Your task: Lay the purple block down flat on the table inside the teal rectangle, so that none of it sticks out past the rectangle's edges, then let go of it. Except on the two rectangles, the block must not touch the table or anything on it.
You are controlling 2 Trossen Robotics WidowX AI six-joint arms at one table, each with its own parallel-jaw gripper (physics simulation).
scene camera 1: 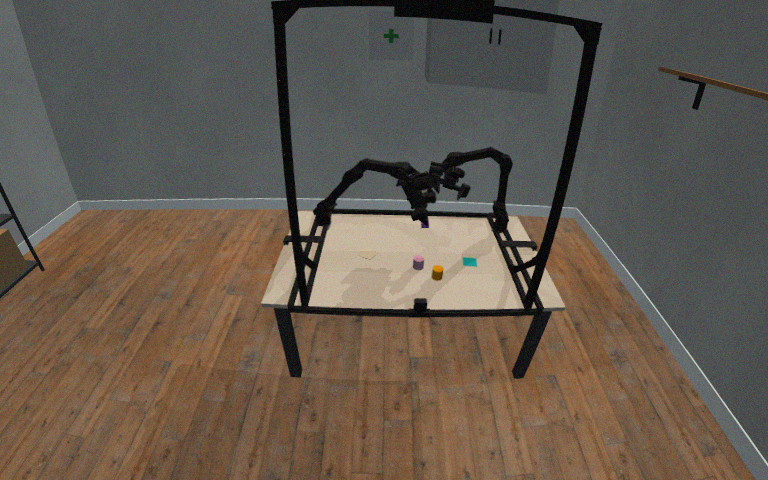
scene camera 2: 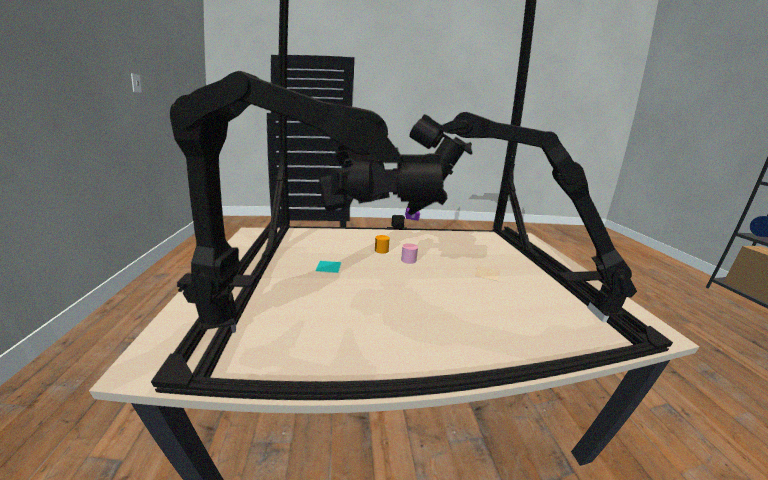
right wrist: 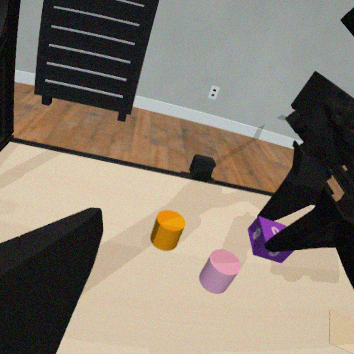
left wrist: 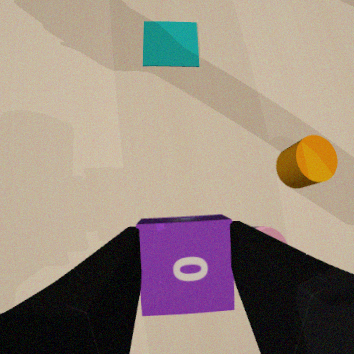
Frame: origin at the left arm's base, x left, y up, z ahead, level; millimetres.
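Seen in the pictures: left gripper, fingertip midpoint: (scene camera 1: 427, 223) (scene camera 2: 408, 212) (right wrist: 262, 233) (left wrist: 183, 235); right gripper, fingertip midpoint: (scene camera 1: 448, 196) (right wrist: 222, 225); left arm's base, origin of the base link: (scene camera 1: 323, 222) (scene camera 2: 606, 307); right arm's base, origin of the base link: (scene camera 1: 500, 229) (scene camera 2: 217, 317).
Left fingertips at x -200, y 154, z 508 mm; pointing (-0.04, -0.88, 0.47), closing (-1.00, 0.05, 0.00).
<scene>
Pixels of each thing's top centre, then the offset from my left fingertips to it. "spot": a spot on its surface instead.
- purple block, middle of its top: (left wrist: 188, 266) (right wrist: 275, 229) (scene camera 2: 412, 209) dx +0, dy +8, dz -10 mm
- teal rectangle, surface spot: (left wrist: 171, 43) (scene camera 2: 329, 266) (scene camera 1: 469, 261) spot: dx -15, dy -172, dz +204 mm
- orange cylinder, middle of its top: (left wrist: 316, 157) (right wrist: 170, 219) (scene camera 2: 382, 237) (scene camera 1: 438, 268) dx -141, dy -128, dz +56 mm
- pink cylinder, middle of its top: (right wrist: 224, 261) (scene camera 2: 410, 246) (scene camera 1: 418, 258) dx -79, dy -127, dz -25 mm
- faint tan rectangle, surface spot: (scene camera 2: 487, 272) (scene camera 1: 367, 254) spot: dx -14, dy -172, dz -254 mm
- small black box, surface spot: (scene camera 1: 420, 305) (scene camera 2: 398, 217) spot: dx -368, dy -131, dz -10 mm
The purple block (scene camera 1: 425, 224) (scene camera 2: 413, 215) (left wrist: 186, 267) (right wrist: 267, 239), marked with a white 0, hangs well above the table. My left gripper (scene camera 1: 422, 219) (left wrist: 183, 235) (right wrist: 262, 233) is shut on it, one finger on each side. The teal rectangle (scene camera 1: 470, 262) (scene camera 2: 328, 267) (left wrist: 171, 43) lies flat on the table, ahead of the block in the left wrist view and apart from it. My right gripper (scene camera 1: 459, 189) is open and empty, raised beside the left one. In scene camera 2 its dark body hides most of the left gripper.
An orange cylinder (scene camera 1: 437, 272) (scene camera 2: 382, 244) (left wrist: 305, 161) (right wrist: 168, 230) and a pink cylinder (scene camera 1: 418, 262) (scene camera 2: 410, 253) (right wrist: 219, 270) stand between block and teal rectangle. A faint tan rectangle (scene camera 1: 368, 254) (scene camera 2: 487, 272) lies on the table. A small black box (scene camera 1: 420, 305) (scene camera 2: 397, 221) sits on the table's edge rail.
</scene>
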